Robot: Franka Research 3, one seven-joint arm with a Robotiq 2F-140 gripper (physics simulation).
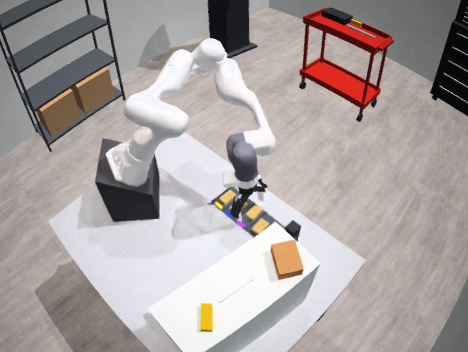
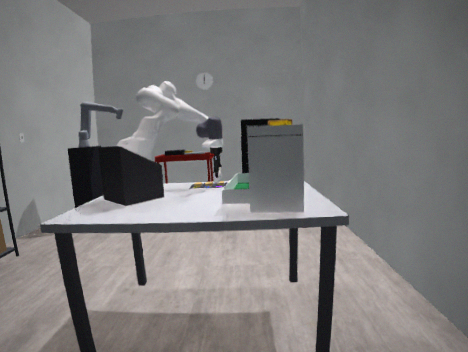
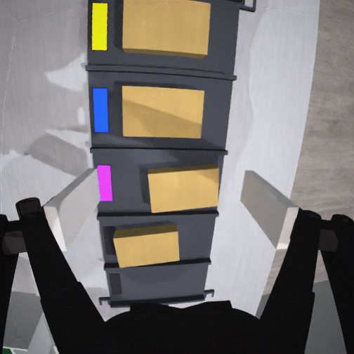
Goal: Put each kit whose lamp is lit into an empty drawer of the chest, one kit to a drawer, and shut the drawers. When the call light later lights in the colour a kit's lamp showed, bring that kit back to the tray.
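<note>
The dark tray [image 1: 269,219] [image 3: 216,117] has five compartments. Tan kits lie beside a lit yellow lamp [image 1: 219,205] [image 3: 99,27], a lit blue lamp [image 3: 100,110] and a lit magenta lamp [image 1: 241,224] [image 3: 105,183]. These are the yellow-lamp kit [image 1: 227,196] [image 3: 166,27], blue-lamp kit [image 3: 162,112] and magenta-lamp kit [image 1: 254,212] [image 3: 184,190]. A fourth kit [image 1: 260,226] [image 3: 146,247] has a dark lamp; the fifth compartment holds no kit. My gripper [image 2: 218,177] [image 3: 171,184] is open and empty, low above the tray. The chest [image 1: 175,306] [image 2: 276,170] has a drawer [image 2: 236,196] standing open, green inside.
A brown box [image 1: 287,259], a yellow block [image 1: 206,317] and a pale stick [image 1: 236,289] lie on the chest top. A small black box [image 1: 293,230] stands between the tray's end and the chest. A red cart [image 1: 340,82] stands beyond the table.
</note>
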